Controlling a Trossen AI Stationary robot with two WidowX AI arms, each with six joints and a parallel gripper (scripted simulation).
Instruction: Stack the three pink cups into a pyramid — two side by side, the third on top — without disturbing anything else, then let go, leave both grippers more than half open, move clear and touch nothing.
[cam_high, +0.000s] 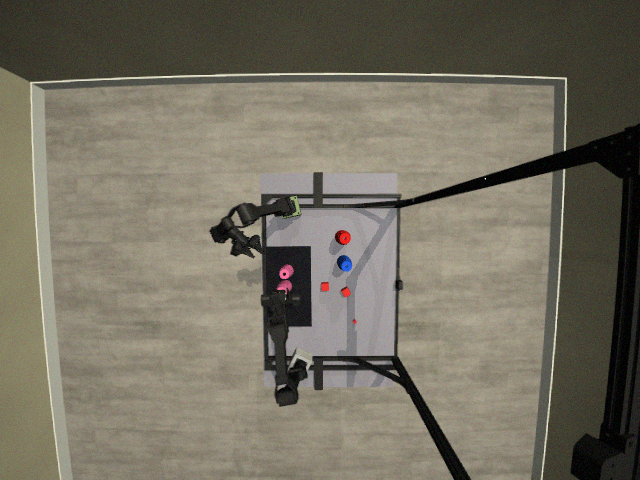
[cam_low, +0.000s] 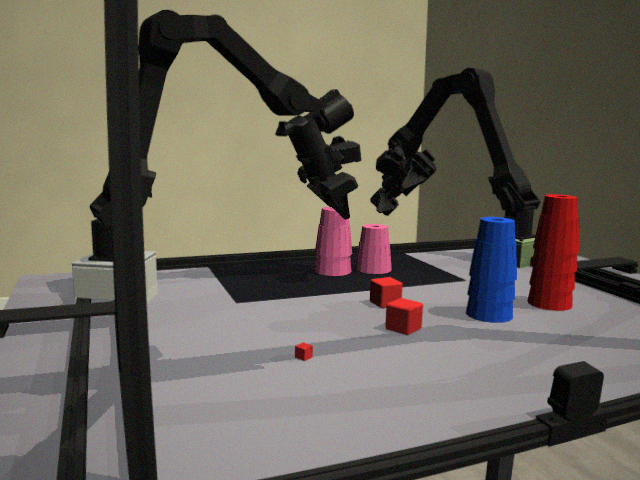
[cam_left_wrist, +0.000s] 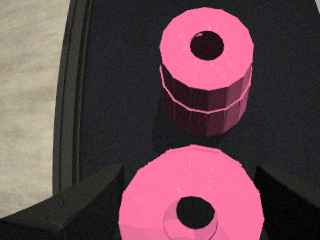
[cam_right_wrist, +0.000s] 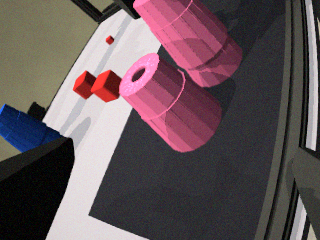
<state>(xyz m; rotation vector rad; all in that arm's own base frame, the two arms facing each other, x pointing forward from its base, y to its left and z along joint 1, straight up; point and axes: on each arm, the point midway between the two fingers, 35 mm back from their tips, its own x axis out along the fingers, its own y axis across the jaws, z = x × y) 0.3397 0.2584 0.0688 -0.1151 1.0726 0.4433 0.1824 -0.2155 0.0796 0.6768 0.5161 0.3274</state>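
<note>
Right now the black mat is 2 cm behind my left hand, 1 cm to the left of it and 14 cm below it. Round my left hand: red cube 37 cm behind, 22 cm to the left, 14 cm below.
</note>
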